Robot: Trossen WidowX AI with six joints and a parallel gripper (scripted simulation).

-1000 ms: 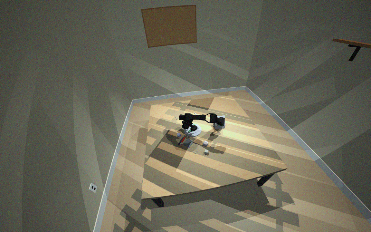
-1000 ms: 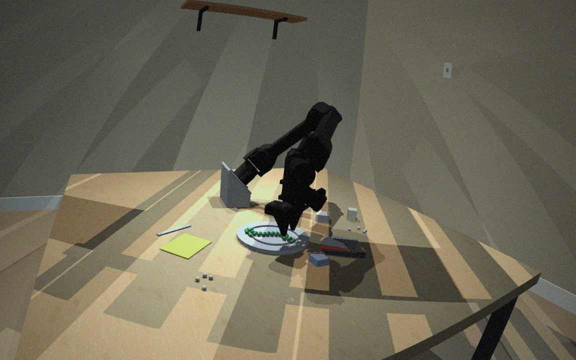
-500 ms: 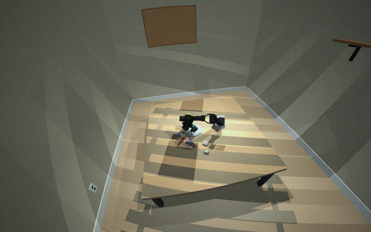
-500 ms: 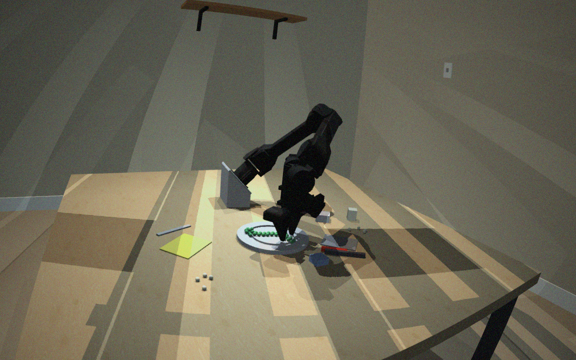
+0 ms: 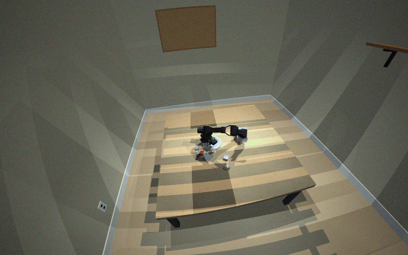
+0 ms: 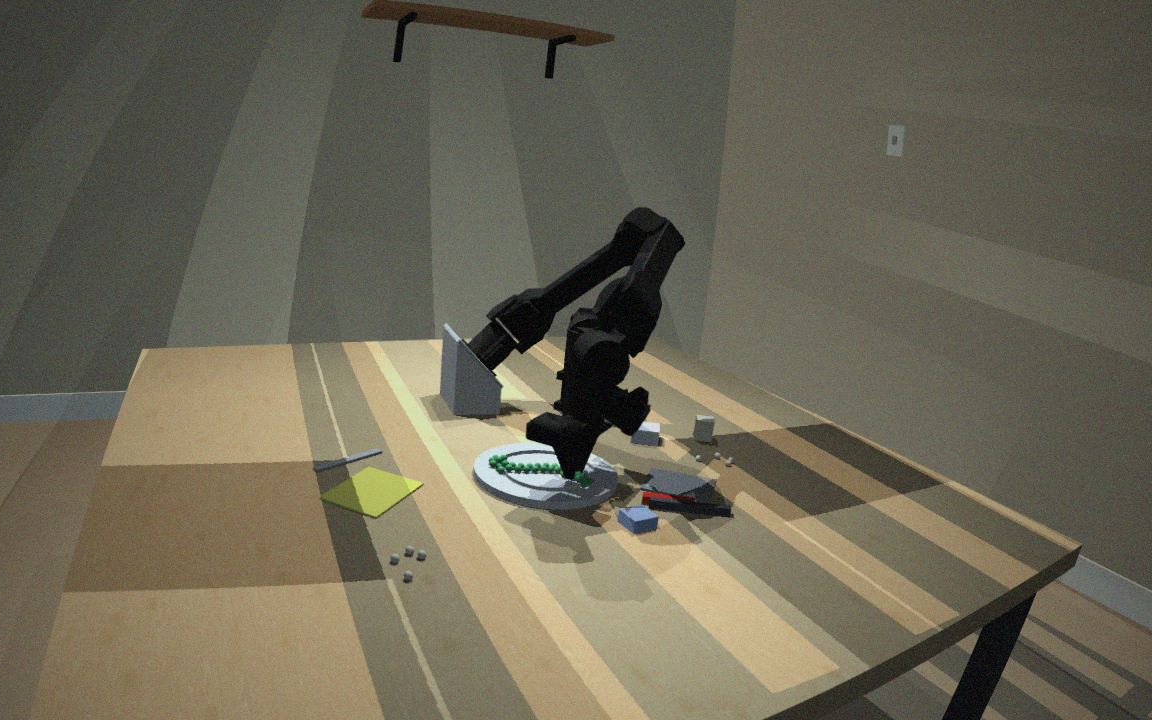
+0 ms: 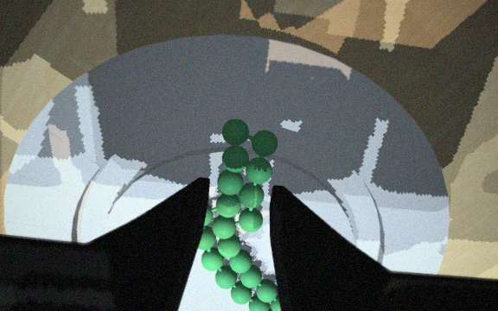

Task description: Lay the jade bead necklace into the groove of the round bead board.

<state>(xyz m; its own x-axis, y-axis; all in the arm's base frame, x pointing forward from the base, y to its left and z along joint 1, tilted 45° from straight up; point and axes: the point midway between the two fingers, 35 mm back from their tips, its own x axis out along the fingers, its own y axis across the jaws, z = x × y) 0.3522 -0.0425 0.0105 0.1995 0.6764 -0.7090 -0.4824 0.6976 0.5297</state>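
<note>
Right now the round grey bead board is 4 cm behind my gripper tip, 2 cm to the right of it and 1 cm below it. Also, from my gripper tip: grey plate 15 cm to the left, 6 cm ahead, 1 cm below; blue block 13 cm ahead, 1 cm to the left, 1 cm below; red and black pen 11 cm ahead, 10 cm to the left, 1 cm below.
</note>
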